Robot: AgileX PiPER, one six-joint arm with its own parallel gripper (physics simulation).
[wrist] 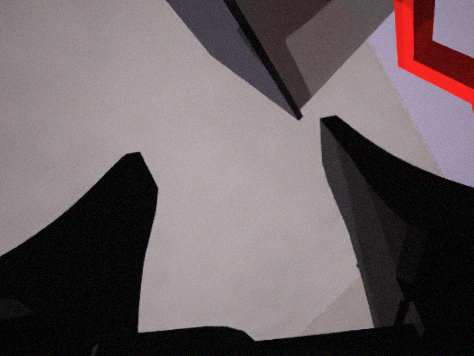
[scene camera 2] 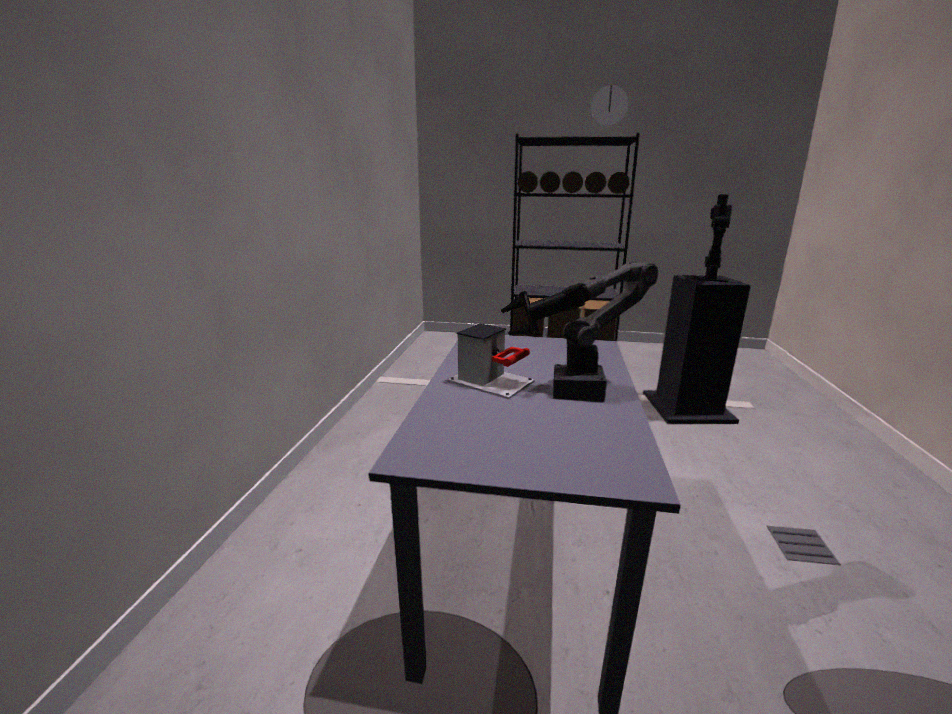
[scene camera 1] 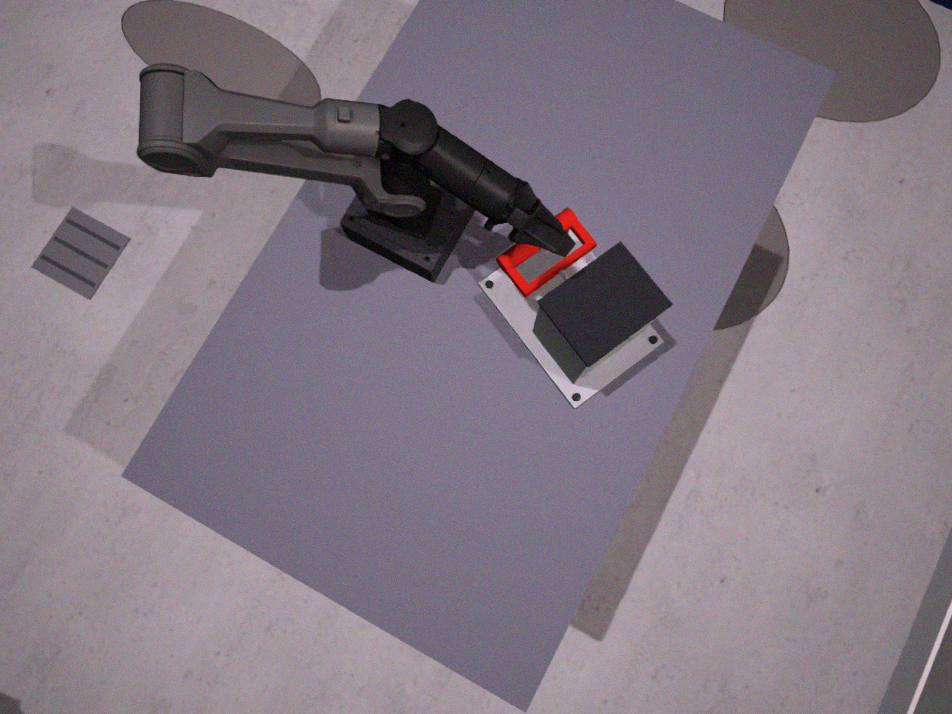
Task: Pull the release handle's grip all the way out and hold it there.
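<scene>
The release handle's red grip [scene camera 1: 545, 277] [scene camera 2: 513, 359] [wrist: 406, 40] is a rectangular frame standing out from the side of a grey housing with a dark top [scene camera 1: 603, 303] [scene camera 2: 475, 359] [wrist: 320, 60]. A short gap shows between grip and housing; the rod joining them is mostly hidden. The housing sits on a white base plate [scene camera 1: 503, 295] [scene camera 2: 507, 385]. My gripper [scene camera 1: 567, 249] [scene camera 2: 503, 309] [wrist: 232, 155] is open and empty. It hangs above the grip, higher than the housing's top. In the wrist view the grip lies beyond the right finger, at the upper right, not between the fingers.
The housing's plate is bolted on the blue-grey table [scene camera 1: 346, 422] [scene camera 2: 530, 453], near its long edge. My arm's dark base [scene camera 1: 407, 245] [scene camera 2: 579, 384] stands on the grip's side. A shelf rack [scene camera 2: 576, 141] and a black pedestal [scene camera 2: 699, 353] with a second arm stand away from the table.
</scene>
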